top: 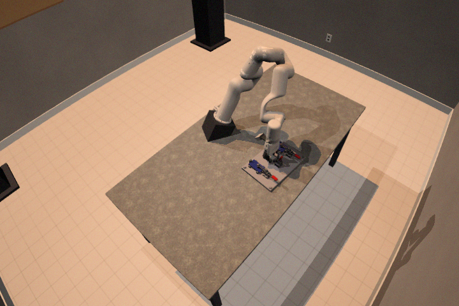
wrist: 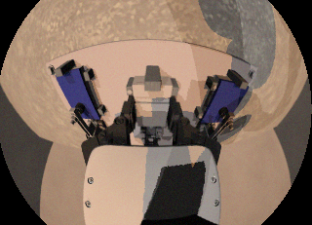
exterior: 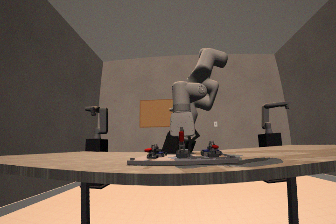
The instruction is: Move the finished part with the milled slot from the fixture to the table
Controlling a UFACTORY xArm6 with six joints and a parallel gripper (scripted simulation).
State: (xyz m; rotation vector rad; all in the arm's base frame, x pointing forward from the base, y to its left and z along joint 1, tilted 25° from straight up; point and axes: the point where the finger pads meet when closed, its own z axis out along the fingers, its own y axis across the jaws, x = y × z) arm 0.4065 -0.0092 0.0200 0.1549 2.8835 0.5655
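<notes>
My hand is 10 mm past the grey finished part and 10 mm above it. The rest, counted from my hand: blue blank: 110 mm to the left, 10 mm below; then fixture plate: 40 mm ahead, 30 mm below.
</notes>
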